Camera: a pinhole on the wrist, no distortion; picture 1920 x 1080 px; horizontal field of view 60.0 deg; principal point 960.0 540.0 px. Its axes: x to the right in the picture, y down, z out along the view. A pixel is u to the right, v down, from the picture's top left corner.
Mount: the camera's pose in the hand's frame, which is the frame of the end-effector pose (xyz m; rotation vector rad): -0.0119 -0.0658 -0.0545 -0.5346 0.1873 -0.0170
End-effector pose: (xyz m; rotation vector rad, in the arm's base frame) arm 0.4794 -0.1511 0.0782 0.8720 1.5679 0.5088
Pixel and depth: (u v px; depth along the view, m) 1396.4 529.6 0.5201
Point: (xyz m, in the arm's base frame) 0.8745 0.0758 0.0067
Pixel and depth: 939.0 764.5 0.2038
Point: 0.5950 -0.1123 0.0895
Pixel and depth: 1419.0 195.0 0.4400
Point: 0.8267 -0.0132 -0.0581
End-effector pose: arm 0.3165 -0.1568 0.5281 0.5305 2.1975 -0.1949
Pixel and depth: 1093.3 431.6 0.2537
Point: 0.4232 -0.1500 0.3839
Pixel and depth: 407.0 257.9 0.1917
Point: 0.4365 -0.2048 0.4733
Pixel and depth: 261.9 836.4 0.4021
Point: 0.6643 -0.0888 0.4448
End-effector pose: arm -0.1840 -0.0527 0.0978 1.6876 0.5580 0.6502
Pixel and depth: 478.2 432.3 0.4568
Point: 0.0286 -0.3844 0.1761
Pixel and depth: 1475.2 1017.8 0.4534
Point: 0.1328 -0.1384 0.3454
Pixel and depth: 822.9 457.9 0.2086
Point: -0.0879 -0.1452 0.1092
